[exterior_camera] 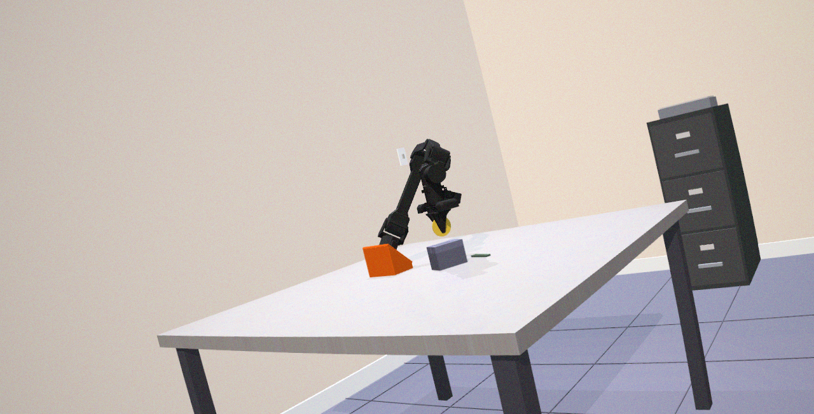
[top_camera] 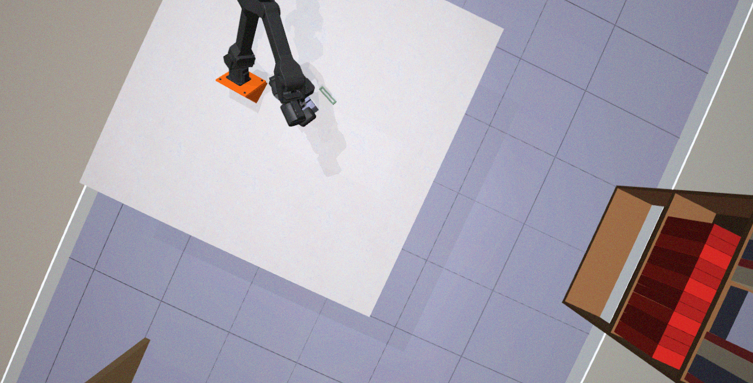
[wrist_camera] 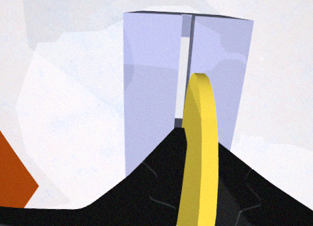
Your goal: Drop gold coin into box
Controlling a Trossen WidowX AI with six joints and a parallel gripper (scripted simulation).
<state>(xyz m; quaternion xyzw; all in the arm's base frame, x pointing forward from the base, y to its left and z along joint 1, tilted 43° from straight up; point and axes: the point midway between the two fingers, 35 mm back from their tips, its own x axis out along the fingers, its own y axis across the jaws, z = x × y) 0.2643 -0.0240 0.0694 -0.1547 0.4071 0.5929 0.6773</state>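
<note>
My gripper tip is 2 cm below the gold coin.
</note>
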